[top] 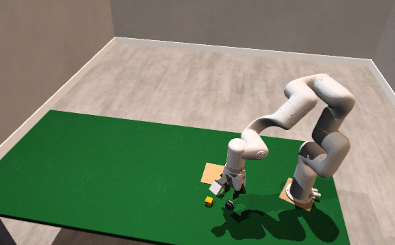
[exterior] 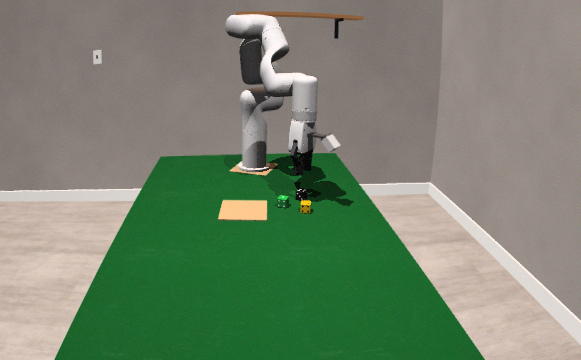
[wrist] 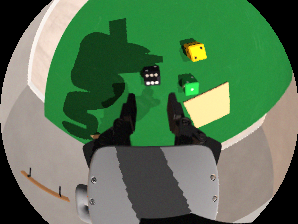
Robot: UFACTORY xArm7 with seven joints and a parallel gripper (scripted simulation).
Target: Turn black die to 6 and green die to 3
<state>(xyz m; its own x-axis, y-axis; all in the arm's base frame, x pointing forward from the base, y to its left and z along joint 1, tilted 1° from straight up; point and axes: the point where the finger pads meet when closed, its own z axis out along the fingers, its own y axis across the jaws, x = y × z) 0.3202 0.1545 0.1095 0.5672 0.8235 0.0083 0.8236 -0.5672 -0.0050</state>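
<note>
Right now my hand is 9 cm above the black die. The rest, counted from my hand: green die: 6 cm ahead, 6 cm to the right, 9 cm below; then tan mat: 9 cm ahead, 18 cm to the right, 11 cm below; then yellow die: 10 cm ahead, 9 cm below.
</note>
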